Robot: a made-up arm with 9 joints. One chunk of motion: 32 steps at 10 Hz.
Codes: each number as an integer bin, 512 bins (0 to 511) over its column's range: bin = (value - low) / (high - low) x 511, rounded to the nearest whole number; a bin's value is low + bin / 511 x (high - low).
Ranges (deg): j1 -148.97..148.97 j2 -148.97..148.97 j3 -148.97..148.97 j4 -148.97..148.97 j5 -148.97..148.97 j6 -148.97..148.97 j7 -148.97..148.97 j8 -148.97..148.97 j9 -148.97..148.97
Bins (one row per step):
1: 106 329 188 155 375 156 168 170 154
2: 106 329 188 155 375 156 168 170 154
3: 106 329 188 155 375 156 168 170 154
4: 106 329 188 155 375 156 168 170 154
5: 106 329 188 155 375 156 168 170 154
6: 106 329 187 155 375 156 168 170 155
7: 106 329 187 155 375 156 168 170 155
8: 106 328 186 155 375 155 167 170 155
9: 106 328 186 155 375 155 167 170 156
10: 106 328 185 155 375 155 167 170 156
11: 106 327 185 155 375 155 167 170 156
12: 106 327 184 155 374 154 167 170 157
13: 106 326 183 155 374 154 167 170 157
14: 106 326 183 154 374 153 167 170 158
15: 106 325 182 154 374 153 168 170 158
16: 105 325 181 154 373 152 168 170 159
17: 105 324 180 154 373 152 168 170 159
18: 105 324 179 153 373 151 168 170 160
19: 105 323 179 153 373 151 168 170 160
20: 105 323 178 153 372 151 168 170 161
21: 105 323 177 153 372 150 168 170 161
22: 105 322 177 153 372 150 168 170 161
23: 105 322 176 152 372 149 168 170 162
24: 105 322 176 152 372 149 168 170 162
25: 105 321 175 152 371 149 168 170 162
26: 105 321 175 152 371 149 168 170 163
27: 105 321 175 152 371 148 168 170 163
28: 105 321 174 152 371 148 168 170 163
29: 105 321 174 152 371 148 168 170 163
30: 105 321 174 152 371 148 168 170 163
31: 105 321 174 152 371 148 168 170 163
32: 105 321 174 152 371 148 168 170 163
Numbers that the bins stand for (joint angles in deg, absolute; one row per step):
1: -87.17 42.85 -39.36 -58.60 69.67 -58.01 -51.02 -49.85 -59.18
2: -87.17 42.85 -39.36 -58.60 69.67 -58.01 -51.02 -49.85 -59.18
3: -87.17 42.85 -39.36 -58.60 69.67 -58.01 -51.02 -49.85 -59.18
4: -87.17 42.85 -39.36 -58.60 69.67 -58.01 -51.02 -49.85 -59.18
5: -87.17 42.85 -39.36 -58.60 69.67 -58.01 -51.02 -49.85 -59.18
6: -87.17 42.85 -39.94 -58.60 69.67 -58.01 -51.02 -49.85 -58.60
7: -87.17 42.85 -39.94 -58.60 69.67 -58.01 -51.02 -49.85 -58.60
8: -87.17 42.27 -40.52 -58.60 69.67 -58.60 -51.60 -49.85 -58.60
9: -87.17 42.27 -40.52 -58.60 69.67 -58.60 -51.60 -49.85 -58.01
10: -87.17 42.27 -41.11 -58.60 69.67 -58.60 -51.60 -49.85 -58.01
11: -87.17 41.69 -41.11 -58.60 69.67 -58.60 -51.60 -49.85 -58.01
12: -87.17 41.69 -41.69 -58.60 69.09 -59.18 -51.60 -49.85 -57.43
13: -87.17 41.11 -42.27 -58.60 69.09 -59.18 -51.60 -49.85 -57.43
14: -87.17 41.11 -42.27 -59.18 69.09 -59.76 -51.60 -49.85 -56.85
15: -87.17 40.52 -42.85 -59.18 69.09 -59.76 -51.02 -49.85 -56.85
16: -87.75 40.52 -43.44 -59.18 68.51 -60.35 -51.02 -49.85 -56.26
17: -87.75 39.94 -44.02 -59.18 68.51 -60.35 -51.02 -49.85 -56.26
18: -87.75 39.94 -44.60 -59.76 68.51 -60.93 -51.02 -49.85 -55.68
19: -87.75 39.36 -44.60 -59.76 68.51 -60.93 -51.02 -49.85 -55.68
20: -87.75 39.36 -45.19 -59.76 67.93 -60.93 -51.02 -49.85 -55.10
21: -87.75 39.36 -45.77 -59.76 67.93 -61.51 -51.02 -49.85 -55.10
22: -87.75 38.77 -45.77 -59.76 67.93 -61.51 -51.02 -49.85 -55.10
23: -87.75 38.77 -46.35 -60.35 67.93 -62.10 -51.02 -49.85 -54.52
24: -87.75 38.77 -46.35 -60.35 67.93 -62.10 -51.02 -49.85 -54.52
25: -87.75 38.19 -46.94 -60.35 67.34 -62.10 -51.02 -49.85 -54.52
26: -87.75 38.19 -46.94 -60.35 67.34 -62.10 -51.02 -49.85 -53.93
27: -87.75 38.19 -46.94 -60.35 67.34 -62.68 -51.02 -49.85 -53.93
28: -87.75 38.19 -47.52 -60.35 67.34 -62.68 -51.02 -49.85 -53.93
29: -87.75 38.19 -47.52 -60.35 67.34 -62.68 -51.02 -49.85 -53.93
30: -87.75 38.19 -47.52 -60.35 67.34 -62.68 -51.02 -49.85 -53.93
31: -87.75 38.19 -47.52 -60.35 67.34 -62.68 -51.02 -49.85 -53.93
32: -87.75 38.19 -47.52 -60.35 67.34 -62.68 -51.02 -49.85 -53.93

